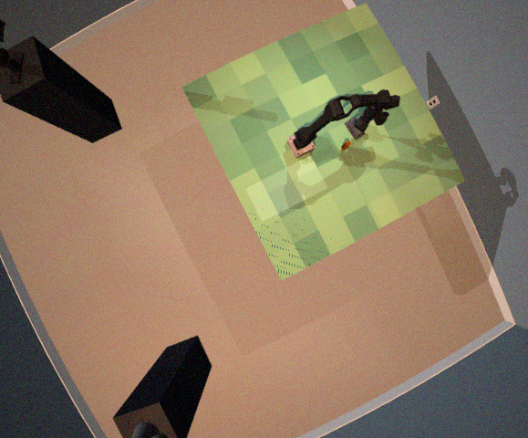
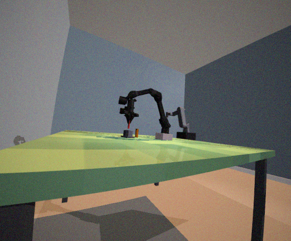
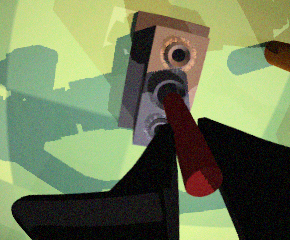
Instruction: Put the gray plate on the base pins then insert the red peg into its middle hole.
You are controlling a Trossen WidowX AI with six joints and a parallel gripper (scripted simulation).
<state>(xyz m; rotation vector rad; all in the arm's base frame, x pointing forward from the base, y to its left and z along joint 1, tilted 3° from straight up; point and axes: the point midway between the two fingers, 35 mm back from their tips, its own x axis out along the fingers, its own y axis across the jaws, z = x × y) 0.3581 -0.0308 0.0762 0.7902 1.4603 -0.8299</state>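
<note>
The gray plate is 7 cm below my gripper tip. Round my gripper tip: red peg (right at my gripper tip); then gray base (11 cm below); then orange cylinder (11 cm behind, 8 cm to the right, 7 cm below).
</note>
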